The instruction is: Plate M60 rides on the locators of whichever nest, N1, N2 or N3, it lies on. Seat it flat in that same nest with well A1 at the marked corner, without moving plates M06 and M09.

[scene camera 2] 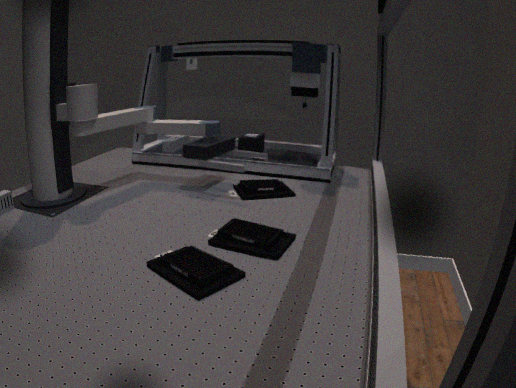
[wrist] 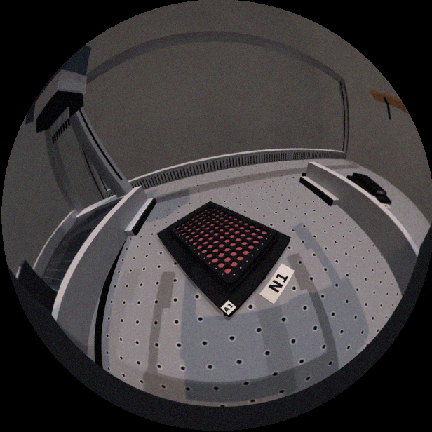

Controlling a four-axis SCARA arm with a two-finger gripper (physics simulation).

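A dark plate with pink wells (wrist: pixel 225 240) (scene camera 2: pixel 265 188) lies on nest N1 (wrist: pixel 227 302); its name does not show, and I cannot tell whether it sits flat. The nest's A1 mark is at its near corner in the wrist view, beside the N1 label. Two more black plates on nests show in the scene view, a middle one (scene camera 2: pixel 252 232) and a nearest one (scene camera 2: pixel 197 262); their names are unreadable. My gripper (wrist: pixel 228 178) (scene camera 2: pixel 256 162) is open and empty, raised above the table, its fingers wide apart with the N1 plate showing between and below them.
A gantry frame (scene camera 2: pixel 332 110) stands at the back of the perforated table (scene camera 2: pixel 100 310), with a dark block (scene camera 2: pixel 251 144) inside it. The arm's column (scene camera 2: pixel 42 110) is at the left. Another black nest (wrist: pixel 370 187) shows past the right finger in the wrist view.
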